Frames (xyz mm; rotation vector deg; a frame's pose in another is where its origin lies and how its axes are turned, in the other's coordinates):
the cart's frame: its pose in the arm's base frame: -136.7 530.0 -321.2 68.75 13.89 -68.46
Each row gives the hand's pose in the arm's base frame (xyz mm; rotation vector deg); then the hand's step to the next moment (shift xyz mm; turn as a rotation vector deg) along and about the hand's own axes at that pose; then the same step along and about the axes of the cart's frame.
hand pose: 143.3 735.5 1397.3 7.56 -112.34 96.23
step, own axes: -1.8 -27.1 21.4 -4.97 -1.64 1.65
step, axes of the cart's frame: 2.4 20.1 28.0 4.37 3.30 0.42
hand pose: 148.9 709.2 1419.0 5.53 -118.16 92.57
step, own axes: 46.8 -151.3 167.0 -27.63 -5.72 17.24
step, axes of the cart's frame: -0.5 60.6 222.0 29.33 13.32 7.46
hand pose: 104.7 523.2 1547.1 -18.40 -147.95 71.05
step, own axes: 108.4 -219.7 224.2 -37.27 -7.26 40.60
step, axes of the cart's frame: 35.0 -94.6 316.4 51.92 8.63 17.88
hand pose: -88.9 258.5 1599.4 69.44 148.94 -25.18
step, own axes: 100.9 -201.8 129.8 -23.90 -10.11 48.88
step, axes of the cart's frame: 54.3 -225.8 117.6 53.28 -6.65 13.41
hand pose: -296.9 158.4 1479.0 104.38 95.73 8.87
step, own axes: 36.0 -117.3 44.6 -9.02 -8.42 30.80
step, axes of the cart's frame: 38.5 -121.9 -26.6 32.26 -7.16 2.97
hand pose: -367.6 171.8 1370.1 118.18 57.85 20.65
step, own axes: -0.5 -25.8 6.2 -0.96 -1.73 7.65
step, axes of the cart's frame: 8.6 -23.0 -10.0 7.84 -0.96 -0.30
